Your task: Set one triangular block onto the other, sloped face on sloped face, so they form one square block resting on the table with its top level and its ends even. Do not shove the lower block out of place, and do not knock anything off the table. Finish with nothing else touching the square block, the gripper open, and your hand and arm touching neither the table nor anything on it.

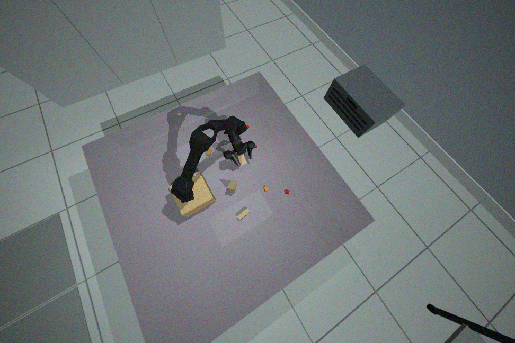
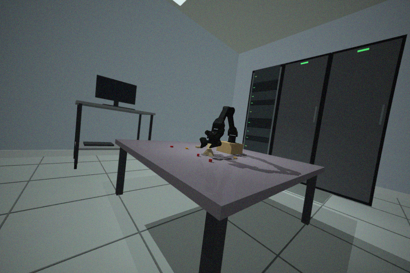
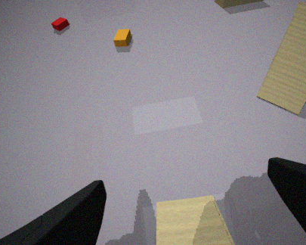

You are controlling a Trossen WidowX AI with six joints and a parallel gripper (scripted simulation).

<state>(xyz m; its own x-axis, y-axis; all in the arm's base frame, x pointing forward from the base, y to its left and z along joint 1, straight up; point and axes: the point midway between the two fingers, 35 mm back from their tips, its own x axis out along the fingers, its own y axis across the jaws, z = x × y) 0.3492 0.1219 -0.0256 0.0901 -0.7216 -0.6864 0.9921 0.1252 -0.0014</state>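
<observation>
Now: gripper tip 10 mm past the tan triangular block, 50 mm to the right of it and 20 mm above it. Also, from my gripper tip: tan wooden triangular block 120 mm behind, 120 mm to the right, 30 mm below; then orange cube 70 mm ahead, 190 mm to the right, 40 mm below; then thin tan bar 100 mm behind, 280 mm to the right, 40 mm below.
</observation>
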